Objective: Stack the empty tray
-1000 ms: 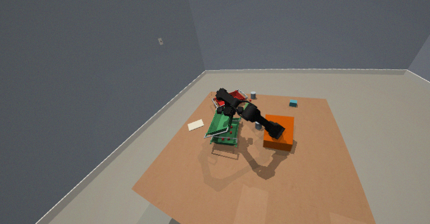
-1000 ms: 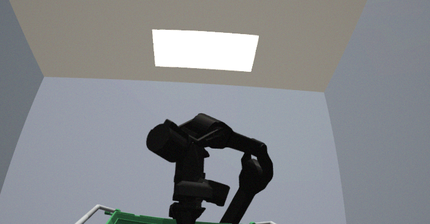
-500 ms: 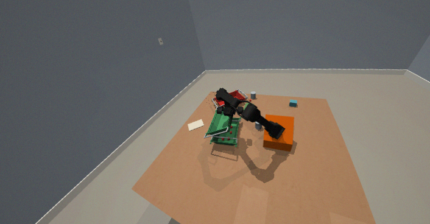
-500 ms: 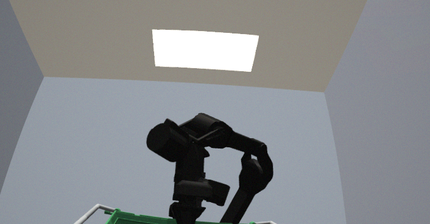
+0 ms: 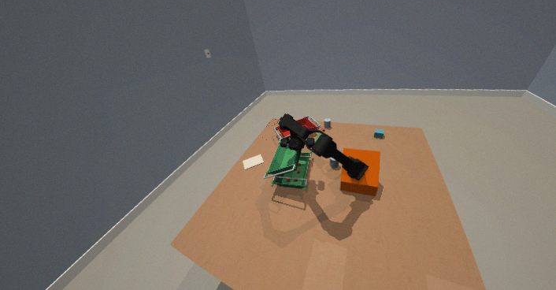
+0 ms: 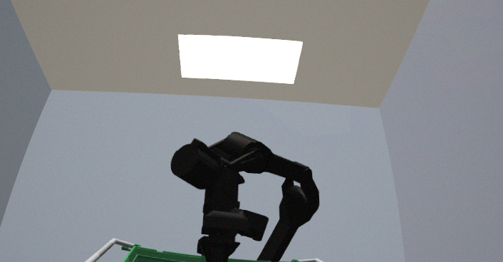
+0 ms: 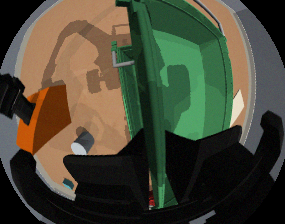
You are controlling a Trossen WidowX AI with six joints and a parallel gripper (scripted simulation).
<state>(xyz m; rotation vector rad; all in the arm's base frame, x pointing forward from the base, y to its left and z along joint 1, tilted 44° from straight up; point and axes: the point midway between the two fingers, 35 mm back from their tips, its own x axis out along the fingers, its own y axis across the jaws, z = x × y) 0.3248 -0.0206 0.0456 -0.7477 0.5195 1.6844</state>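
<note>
My gripper tip is now 80 mm short of the green tray, 20 mm to the right of it and 10 mm above it. Also, from my gripper tip: white card: 400 mm ahead, 180 mm below, 10 mm to the left; then green block: 350 mm to the right, 160 mm below, 30 mm behind; then cube: 520 mm to the right, 430 mm behind, 160 mm below.
</note>
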